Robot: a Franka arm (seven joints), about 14 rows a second.
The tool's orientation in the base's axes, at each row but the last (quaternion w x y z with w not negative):
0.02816 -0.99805 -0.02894 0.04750
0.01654 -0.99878 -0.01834 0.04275
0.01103 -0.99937 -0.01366 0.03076
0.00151 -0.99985 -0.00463 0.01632
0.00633 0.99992 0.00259 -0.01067
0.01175 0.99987 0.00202 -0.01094
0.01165 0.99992 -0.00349 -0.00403
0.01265 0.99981 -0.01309 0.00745
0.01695 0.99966 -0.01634 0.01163
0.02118 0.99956 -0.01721 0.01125
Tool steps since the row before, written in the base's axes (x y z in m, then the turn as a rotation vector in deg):
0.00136 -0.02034 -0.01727 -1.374 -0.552 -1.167
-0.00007 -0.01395 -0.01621 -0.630 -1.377 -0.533
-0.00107 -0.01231 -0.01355 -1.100 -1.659 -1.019
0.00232 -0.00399 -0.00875 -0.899 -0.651 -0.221
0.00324 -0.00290 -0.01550 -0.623 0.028 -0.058
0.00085 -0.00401 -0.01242 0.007 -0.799 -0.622
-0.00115 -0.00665 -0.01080 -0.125 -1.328 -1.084
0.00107 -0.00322 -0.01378 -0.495 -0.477 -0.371
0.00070 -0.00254 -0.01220 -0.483 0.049 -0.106
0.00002 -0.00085 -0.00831 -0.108 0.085 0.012
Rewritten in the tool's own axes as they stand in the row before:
0.00173 0.02137 0.01595 -1.290 0.543 1.263
0.00077 0.01449 0.01571 -0.634 1.372 0.542
-0.00058 0.01258 0.01333 -1.082 1.652 1.050
0.00257 0.00404 0.00866 -0.897 0.643 0.248
0.00356 0.00272 0.01546 -0.621 -0.032 0.071
0.00111 0.00372 0.01249 0.018 0.784 0.640
-0.00102 0.00640 0.01096 -0.107 1.303 1.116
0.00094 0.00284 0.01387 -0.488 0.480 0.376
0.00049 0.00211 0.01229 -0.487 -0.037 0.093
-0.00014 0.00050 0.00834 -0.111 -0.081 -0.018

